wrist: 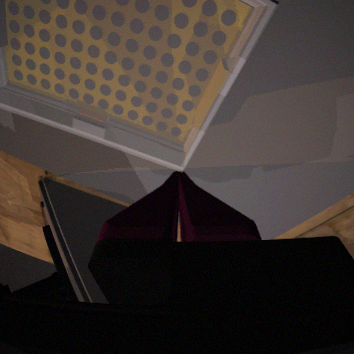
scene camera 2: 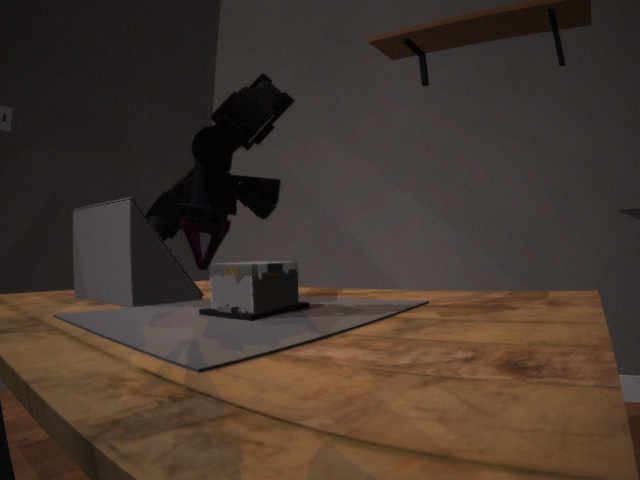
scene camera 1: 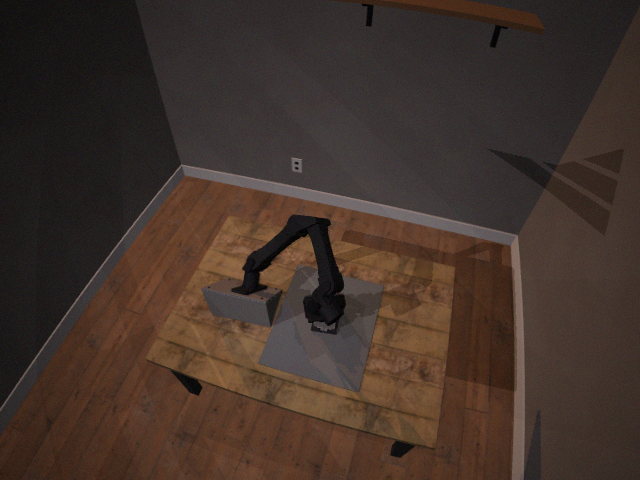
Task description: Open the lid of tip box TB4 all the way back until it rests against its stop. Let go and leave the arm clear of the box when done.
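Frame: origin at the arm's base, x ahead, y left, z up, level; millimetres.
Seen in the pictures: gripper, fingertip midpoint: point(wrist: 178, 178) point(scene camera 2: 202, 269) point(scene camera 1: 310, 318); arm's base, link origin: point(wrist: 71, 288) point(scene camera 2: 140, 249) point(scene camera 1: 250, 289).
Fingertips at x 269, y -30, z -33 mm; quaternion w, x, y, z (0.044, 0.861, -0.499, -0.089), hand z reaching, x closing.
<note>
Pixels of each thing's top centre, then the offset from my fingertips to it. "spot": a spot on its surface instead. Level surfaces: height alone.
- tip box, top centre: point(wrist: 83, 55) point(scene camera 2: 254, 262) point(scene camera 1: 327, 306) dx +48, dy +70, dz +8 mm
- grey mat, surface height: dz -69 mm
- wooden table, surface height: dz -72 mm
- dark base plate, surface spot: point(scene camera 2: 207, 312) spot: dx +25, dy -12, dz -64 mm
The tip box point(scene camera 1: 324, 327) point(scene camera 2: 254, 291) point(wrist: 100, 65) stands upright on the grey mat. Its clear lid lies flat and shut on top, and a yellow rack with rows of round grey spots shows through it in the wrist view. No TB4 label is readable. My gripper point(scene camera 2: 203, 267) point(wrist: 178, 178) is shut and empty, its dark red fingertips together. It points down beside a corner of the box, with the tips near the height of the lid edge; whether they touch it I cannot tell. In scene camera 1 the arm hides the fingers and part of the box.
The grey mat point(scene camera 1: 305, 361) point(scene camera 2: 170, 341) lies on the wooden table point(scene camera 1: 408, 330) point(scene camera 2: 465, 403). A dark base plate point(scene camera 2: 207, 312) sits under the box. The grey wedge-shaped arm mount point(scene camera 1: 240, 308) point(scene camera 2: 103, 253) stands left of the mat. A wall shelf point(scene camera 1: 465, 12) point(scene camera 2: 485, 28) hangs high behind.
</note>
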